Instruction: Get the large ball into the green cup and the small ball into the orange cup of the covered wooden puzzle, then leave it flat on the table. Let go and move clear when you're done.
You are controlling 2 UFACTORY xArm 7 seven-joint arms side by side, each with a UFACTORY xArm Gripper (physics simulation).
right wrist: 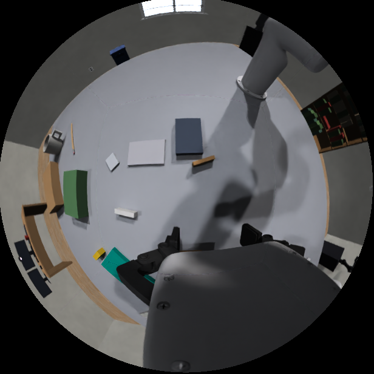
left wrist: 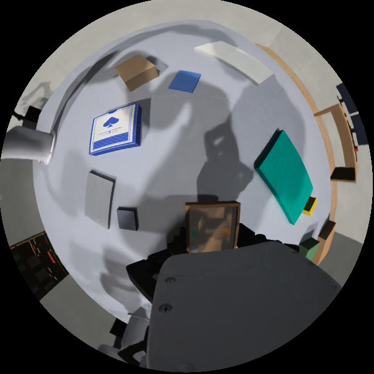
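Note:
The covered wooden puzzle (left wrist: 188,225) is at the lower middle of the left wrist view, with a clear cover. Its green cup (left wrist: 194,233) is at the left and its orange cup (left wrist: 226,232) at the right. A pale ball (left wrist: 194,248) shows just below the green cup; the other ball cannot be made out. The puzzle's near part is hidden by the gripper body. My left gripper (left wrist: 211,235) is shut on the puzzle, one finger at each side. My right gripper (right wrist: 211,236) is open, its fingers wide apart. A thin edge of the puzzle (right wrist: 190,251) shows beside its left finger.
A card deck (left wrist: 115,129), grey slab (left wrist: 99,199), small dark box (left wrist: 128,219) and teal book (left wrist: 286,175) (right wrist: 116,262) lie around. In the right wrist view are a navy box (right wrist: 188,136), wooden bar (right wrist: 203,161), white bar (right wrist: 125,213) and green block (right wrist: 75,193).

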